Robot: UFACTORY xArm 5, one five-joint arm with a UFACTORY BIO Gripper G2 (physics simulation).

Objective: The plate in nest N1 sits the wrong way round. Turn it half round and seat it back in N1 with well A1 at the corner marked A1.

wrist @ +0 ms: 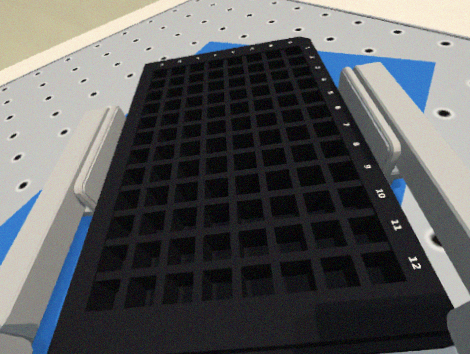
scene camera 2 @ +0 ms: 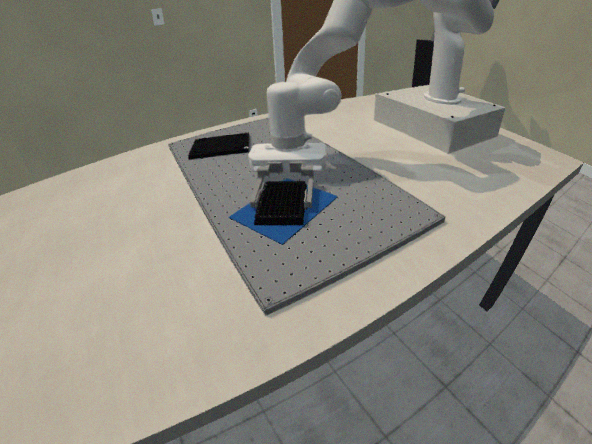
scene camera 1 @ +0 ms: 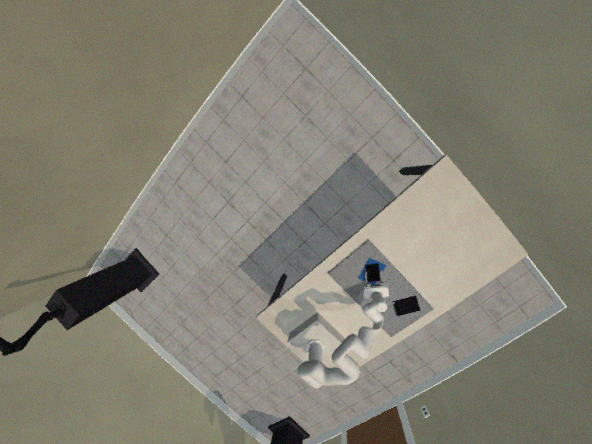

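My gripper [scene camera 1: 373, 279] [scene camera 2: 281, 205] [wrist: 235, 135] is shut on the black 96-well plate [scene camera 1: 373, 271] [scene camera 2: 280, 214] [wrist: 235, 172], one finger on each long side. The plate looks level, over the blue square [scene camera 1: 381, 264] [scene camera 2: 283, 236] [wrist: 407, 75], its sides askew to the square's edges. I cannot tell whether it touches the square. In the wrist view the numbers run down the right edge, with 12 nearest the camera, and the cut corner is at the far right. The flat black nest [scene camera 1: 406, 305] [scene camera 2: 220, 145] lies apart on the board; its markings are too small to read.
The grey perforated board [scene camera 1: 345, 270] [scene camera 2: 370, 230] [wrist: 30, 125] lies on the cream table [scene camera 1: 450, 225] [scene camera 2: 125, 280]. The arm's box-shaped base [scene camera 2: 415, 125] stands at the table's back right in scene camera 2. The nest is behind and left of the gripper there.
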